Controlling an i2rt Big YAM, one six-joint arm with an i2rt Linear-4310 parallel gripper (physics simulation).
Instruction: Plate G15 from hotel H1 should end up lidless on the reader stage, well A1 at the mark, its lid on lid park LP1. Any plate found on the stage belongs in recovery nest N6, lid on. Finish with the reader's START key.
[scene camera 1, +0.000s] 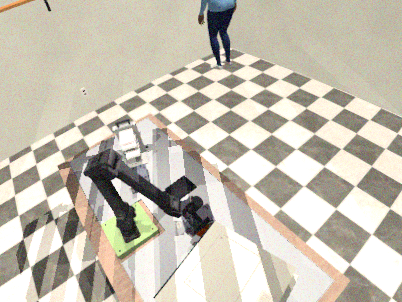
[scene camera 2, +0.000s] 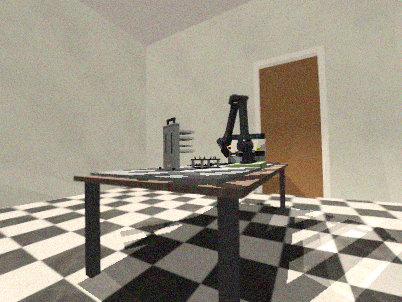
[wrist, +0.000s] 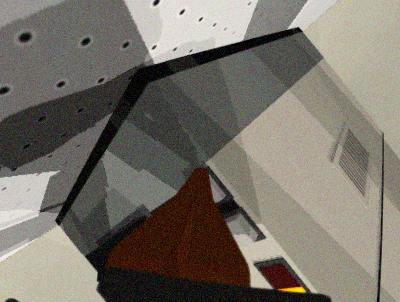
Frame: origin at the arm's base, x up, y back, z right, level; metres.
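Where they show: gripper, fingertip midpoint: (scene camera 2: 228, 156) (wrist: 201, 175); arm's base, link origin: (scene camera 1: 130, 231) (scene camera 2: 248, 162).
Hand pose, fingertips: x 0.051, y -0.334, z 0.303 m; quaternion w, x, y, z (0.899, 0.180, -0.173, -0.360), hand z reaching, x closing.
Note:
Each offset is from my fingertips to the top centre of the thing. "spot": to the spot under its first point.
My gripper (wrist: 201, 175) (scene camera 1: 201, 231) (scene camera 2: 224, 151) is shut with nothing between its red-brown fingers. In the wrist view its tip points down at the front panel of the beige reader {dx +0.220, dy +0.082, dz +0.249 m} (wrist: 300, 169) (scene camera 1: 227, 272), right beside a row of grey keys {dx +0.052, dy +0.007, dz +0.008 m} (wrist: 239, 226). A dark red window {spot: dx +0.082, dy +0.006, dz +0.007 m} (wrist: 277, 274) with a yellow light {spot: dx +0.096, dy +0.004, dz +0.007 m} (wrist: 292, 289) under it sits on the panel to the right. The grey plate hotel H1 (scene camera 1: 128, 139) (scene camera 2: 170, 146) stands at the far end of the table with white plates on its shelves. I cannot tell which plate is G15, and the stage is hidden.
The arm's base stands on a green plate (scene camera 1: 147, 224) (scene camera 2: 249, 165). A low black nest rack {dx +0.002, dy +0.162, dz -0.609 m} (scene camera 2: 204, 160) sits between hotel and arm. A dark flat panel {dx -0.054, dy -0.020, dz -0.411 m} (scene camera 1: 180, 186) shows above the forearm. A person (scene camera 1: 219, 29) walks on the floor behind the table. A door (scene camera 2: 289, 126) is at the back.

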